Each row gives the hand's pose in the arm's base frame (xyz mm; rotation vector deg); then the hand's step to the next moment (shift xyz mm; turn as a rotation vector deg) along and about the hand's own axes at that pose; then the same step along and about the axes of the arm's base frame.
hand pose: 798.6 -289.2 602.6 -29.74 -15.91 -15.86
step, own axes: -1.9 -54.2 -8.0 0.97 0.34 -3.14
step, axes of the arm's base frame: -18.0 -49.0 16.9 1.60 -1.53 -2.45
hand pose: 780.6 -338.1 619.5 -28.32 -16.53 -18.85
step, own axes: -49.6 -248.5 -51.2 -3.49 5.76 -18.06
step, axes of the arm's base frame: -128.3 -220.4 42.4 2.41 -3.51 -18.80
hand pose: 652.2 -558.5 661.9 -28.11 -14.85 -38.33
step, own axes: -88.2 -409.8 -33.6 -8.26 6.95 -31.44
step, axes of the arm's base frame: -329.8 -248.1 80.9 0.55 -7.05 -32.48
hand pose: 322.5 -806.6 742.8 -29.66 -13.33 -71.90
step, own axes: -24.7 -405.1 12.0 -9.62 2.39 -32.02
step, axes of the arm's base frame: -389.2 -60.5 98.5 -4.24 -7.17 -32.47
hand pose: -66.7 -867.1 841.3 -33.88 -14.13 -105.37
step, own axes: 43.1 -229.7 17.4 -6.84 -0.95 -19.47
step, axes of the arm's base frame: -219.4 51.6 64.1 -4.57 -2.71 -19.96
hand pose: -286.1 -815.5 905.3 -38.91 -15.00 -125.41
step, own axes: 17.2 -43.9 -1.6 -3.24 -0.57 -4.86
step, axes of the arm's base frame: -43.0 16.7 9.8 -0.59 0.53 -5.81
